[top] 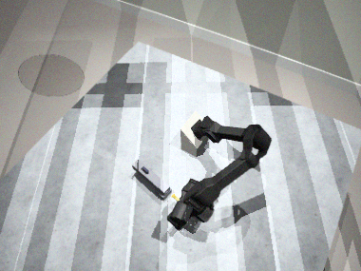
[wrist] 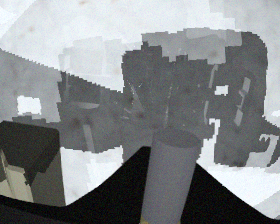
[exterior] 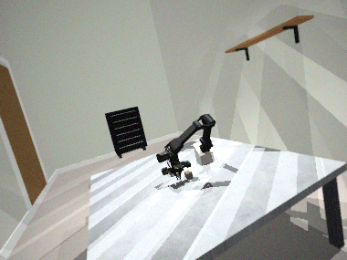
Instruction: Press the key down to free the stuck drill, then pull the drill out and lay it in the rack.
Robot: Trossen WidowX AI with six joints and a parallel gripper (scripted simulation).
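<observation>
The drill is 4 cm to the right of my gripper tip and 3 cm above it. Round my gripper tip: dark upright block 8 cm behind, 3 cm to the right; then blue key 2 cm behind, 24 cm to the right, 3 cm above.
</observation>
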